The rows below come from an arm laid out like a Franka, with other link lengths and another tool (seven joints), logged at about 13 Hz.
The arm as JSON. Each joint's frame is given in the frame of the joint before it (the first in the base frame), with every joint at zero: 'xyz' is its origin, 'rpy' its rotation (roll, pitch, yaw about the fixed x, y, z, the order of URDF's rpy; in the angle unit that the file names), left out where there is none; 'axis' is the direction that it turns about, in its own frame. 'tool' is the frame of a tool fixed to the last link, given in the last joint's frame.
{
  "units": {
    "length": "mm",
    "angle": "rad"
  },
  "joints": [
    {
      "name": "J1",
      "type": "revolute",
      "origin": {
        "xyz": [
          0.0,
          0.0,
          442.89
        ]
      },
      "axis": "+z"
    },
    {
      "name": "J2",
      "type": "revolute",
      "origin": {
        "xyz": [
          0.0,
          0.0,
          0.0
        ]
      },
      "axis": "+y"
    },
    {
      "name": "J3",
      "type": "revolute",
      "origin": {
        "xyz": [
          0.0,
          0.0,
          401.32
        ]
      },
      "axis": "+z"
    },
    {
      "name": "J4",
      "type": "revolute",
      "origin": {
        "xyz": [
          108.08,
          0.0,
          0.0
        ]
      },
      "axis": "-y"
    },
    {
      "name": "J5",
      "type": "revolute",
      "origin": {
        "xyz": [
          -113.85,
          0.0,
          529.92
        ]
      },
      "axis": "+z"
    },
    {
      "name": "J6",
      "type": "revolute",
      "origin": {
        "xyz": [
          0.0,
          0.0,
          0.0
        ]
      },
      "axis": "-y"
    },
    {
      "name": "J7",
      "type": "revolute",
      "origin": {
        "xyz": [
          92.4,
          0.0,
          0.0
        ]
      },
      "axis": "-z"
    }
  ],
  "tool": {
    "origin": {
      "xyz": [
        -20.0,
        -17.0,
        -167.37
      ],
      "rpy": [
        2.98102,
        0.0,
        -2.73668
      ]
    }
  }
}
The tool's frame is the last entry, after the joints.
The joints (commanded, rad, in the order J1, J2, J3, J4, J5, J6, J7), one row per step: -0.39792, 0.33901, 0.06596, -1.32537, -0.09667, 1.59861, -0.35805; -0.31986, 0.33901, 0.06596, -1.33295, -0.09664, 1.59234, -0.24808; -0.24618, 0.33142, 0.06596, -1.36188, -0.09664, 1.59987, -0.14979; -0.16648, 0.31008, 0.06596, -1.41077, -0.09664, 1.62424, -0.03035; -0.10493, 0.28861, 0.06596, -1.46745, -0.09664, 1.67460, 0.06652; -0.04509, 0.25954, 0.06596, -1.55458, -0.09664, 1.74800, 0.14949; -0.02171, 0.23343, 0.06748, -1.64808, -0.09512, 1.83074, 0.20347; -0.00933, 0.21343, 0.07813, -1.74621, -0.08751, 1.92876, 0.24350; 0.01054, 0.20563, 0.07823, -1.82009, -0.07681, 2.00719, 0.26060
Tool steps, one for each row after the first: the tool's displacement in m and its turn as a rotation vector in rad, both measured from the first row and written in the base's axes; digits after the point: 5 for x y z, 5 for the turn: 0.01870, 0.06450, -0.00494, -0.00591, 0.00766, -0.03162; 0.02994, 0.12718, -0.01546, -0.01309, 0.01584, -0.05442; 0.03404, 0.19647, -0.02560, -0.02558, 0.01176, -0.09057; 0.03455, 0.25029, -0.03905, -0.03505, -0.01001, -0.12065; 0.02821, 0.30264, -0.06352, -0.04040, -0.03154, -0.13649; 0.01839, 0.32561, -0.09388, -0.03959, -0.05033, -0.15837; 0.00756, 0.34684, -0.13090, -0.02736, -0.07117, -0.17041; -0.00189, 0.36508, -0.16392, -0.01380, -0.08232, -0.16669
